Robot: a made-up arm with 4 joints.
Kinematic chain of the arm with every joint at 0, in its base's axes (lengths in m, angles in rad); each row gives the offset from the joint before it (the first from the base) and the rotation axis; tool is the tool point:
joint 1: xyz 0 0 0.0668 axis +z
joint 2: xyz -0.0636 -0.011 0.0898 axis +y
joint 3: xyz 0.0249 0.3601 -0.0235 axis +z
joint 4: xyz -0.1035 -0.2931 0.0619 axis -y
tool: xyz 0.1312 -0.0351 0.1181
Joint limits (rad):
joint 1: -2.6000..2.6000
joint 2: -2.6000..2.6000
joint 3: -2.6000..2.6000
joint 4: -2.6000..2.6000
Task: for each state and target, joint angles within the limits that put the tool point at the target. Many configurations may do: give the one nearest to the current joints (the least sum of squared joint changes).
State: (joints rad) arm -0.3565 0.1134 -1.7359 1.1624
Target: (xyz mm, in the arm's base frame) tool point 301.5 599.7 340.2
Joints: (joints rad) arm -0.9932 -0.0821 -1.8003 1.1666
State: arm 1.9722 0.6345 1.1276 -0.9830
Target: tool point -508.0 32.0 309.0
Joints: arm 2.0381 -0.2417 1.6323 -0.5464
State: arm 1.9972 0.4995 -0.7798 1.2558
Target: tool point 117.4 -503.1 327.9
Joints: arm 2.3972 -0.0281 -0.8566 1.4640
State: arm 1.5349 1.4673 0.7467 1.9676
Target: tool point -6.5 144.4 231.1
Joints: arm 1.6867 1.9148 0.1611 1.5633
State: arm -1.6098 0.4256 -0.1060 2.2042
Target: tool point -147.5 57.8 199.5
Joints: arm -0.8084 0.2469 0.4396 2.5016
